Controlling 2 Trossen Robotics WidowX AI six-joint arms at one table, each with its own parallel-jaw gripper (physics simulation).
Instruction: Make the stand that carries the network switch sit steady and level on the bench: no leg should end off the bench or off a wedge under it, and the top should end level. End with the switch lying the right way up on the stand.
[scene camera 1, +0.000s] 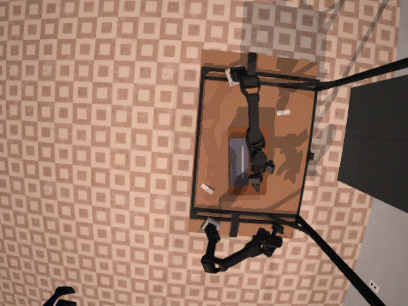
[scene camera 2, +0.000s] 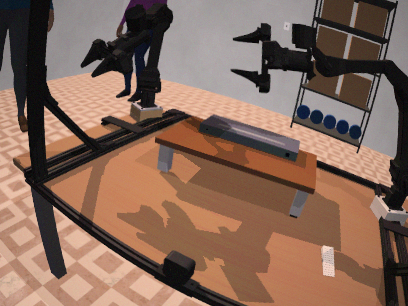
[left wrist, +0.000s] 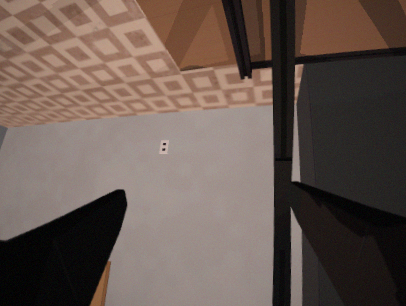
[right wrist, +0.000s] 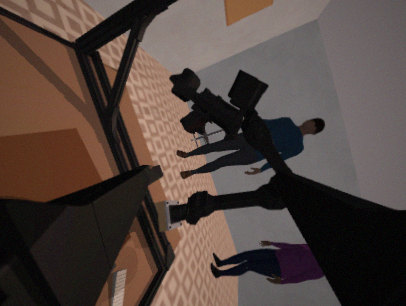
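Pixels of known places: left gripper, fingertip midpoint: (scene camera 2: 86, 71) (left wrist: 207, 193); right gripper, fingertip midpoint: (scene camera 1: 259, 187) (scene camera 2: 231, 54) (right wrist: 214, 173); left arm's base, link origin: (scene camera 1: 210, 228) (scene camera 2: 146, 105) (right wrist: 174, 213); right arm's base, link origin: (scene camera 1: 236, 75) (scene camera 2: 392, 204).
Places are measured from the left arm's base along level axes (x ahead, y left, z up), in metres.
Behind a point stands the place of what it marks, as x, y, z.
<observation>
The stand, a brown board (scene camera 1: 240, 132) {0.634, 0.174, 0.044} (scene camera 2: 177, 134) {0.390, -0.101, 0.044} (right wrist: 45, 160) {0.426, -0.099, 0.044} on grey legs, stands mid-bench. Two near legs (scene camera 2: 165, 158) {0.412, -0.144, -0.010} (scene camera 2: 299, 201) {0.723, 0.048, -0.005} show; the far legs are hidden. I cannot tell whether every foot touches or the top is level. The switch, a long grey box (scene camera 1: 237, 162) {0.475, 0.101, 0.072} (scene camera 2: 250, 137) {0.510, 0.051, 0.072}, lies flat on the stand's rear part. One white wedge (scene camera 1: 283, 112) {0.890, -0.011, -0.050} (scene camera 2: 328, 261) {0.891, -0.015, -0.051} and another wedge (scene camera 1: 207, 189) {0.209, 0.148, -0.050} lie on the bench, apart from the stand. My left gripper (scene camera 2: 87, 70) {0.225, -0.332, 0.194} (left wrist: 207, 193) {0.225, -0.332, 0.194} is open and empty beyond the bench side. My right gripper (scene camera 2: 233, 55) {0.444, -0.014, 0.286} (right wrist: 214, 173) {0.444, -0.014, 0.286} is open and empty, high above the stand.
A black frame (scene camera 1: 198, 145) {0.432, 0.347, -0.037} (scene camera 2: 110, 245) {0.612, -0.386, -0.069} runs around the bench (scene camera 1: 215, 115) {0.648, 0.351, -0.058} (scene camera 2: 100, 200) {0.474, -0.355, -0.057}, with posts rising at corners. A small black box (scene camera 2: 179, 266) {0.756, -0.322, -0.008} sits on the frame's near rail. Shelves (scene camera 2: 334, 96) and people stand beyond the bench.
</observation>
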